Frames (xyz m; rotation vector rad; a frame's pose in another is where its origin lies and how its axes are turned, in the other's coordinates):
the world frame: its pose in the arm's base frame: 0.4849 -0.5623 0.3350 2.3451 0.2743 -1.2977
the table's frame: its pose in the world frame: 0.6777 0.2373 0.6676 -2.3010 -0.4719 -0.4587
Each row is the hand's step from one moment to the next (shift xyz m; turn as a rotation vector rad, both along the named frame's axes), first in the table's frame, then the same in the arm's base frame.
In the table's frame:
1: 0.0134 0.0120 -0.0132 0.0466 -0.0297 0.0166
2: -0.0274 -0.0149 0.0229 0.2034 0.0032 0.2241
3: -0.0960 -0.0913 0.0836 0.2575 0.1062 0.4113
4: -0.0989 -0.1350 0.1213 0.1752 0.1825 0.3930
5: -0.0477 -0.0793 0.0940 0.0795 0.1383 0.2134
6: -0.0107 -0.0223 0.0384 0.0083 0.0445 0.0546
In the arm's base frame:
1: -0.0036 0.0088 -0.0202 0.0109 -0.0502 -0.0263
2: 0.0080 -0.0085 0.0369 0.2385 -0.1566 -0.1009
3: 0.0136 -0.0640 0.1423 0.4586 -0.1538 -0.1133
4: 0.0268 -0.1121 0.1716 0.4595 -0.0485 -0.0702
5: 0.0377 -0.0777 0.0997 0.2636 0.0134 -0.0362
6: 0.0216 -0.0269 0.0299 0.0690 0.0162 -0.0014

